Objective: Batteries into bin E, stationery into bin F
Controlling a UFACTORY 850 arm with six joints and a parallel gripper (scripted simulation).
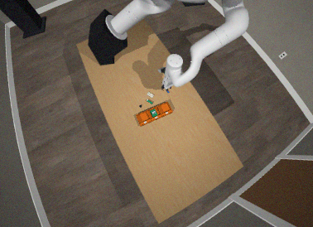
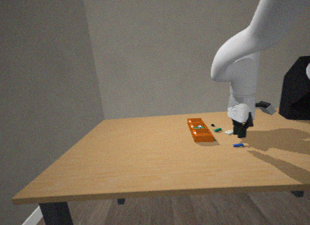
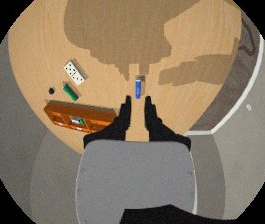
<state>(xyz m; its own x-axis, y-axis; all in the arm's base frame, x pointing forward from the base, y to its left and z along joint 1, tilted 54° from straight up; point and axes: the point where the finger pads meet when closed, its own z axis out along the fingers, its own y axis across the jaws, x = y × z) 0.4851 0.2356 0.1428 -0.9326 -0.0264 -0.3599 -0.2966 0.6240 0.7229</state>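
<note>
The blue piece is 6 cm below my hand. Also, from my hand: small grey thing: 15 cm ahead, 14 cm to the right, 4 cm below; green battery: 5 cm ahead, 15 cm to the right, 6 cm below; white piece: 14 cm to the right, 6 cm below.
</note>
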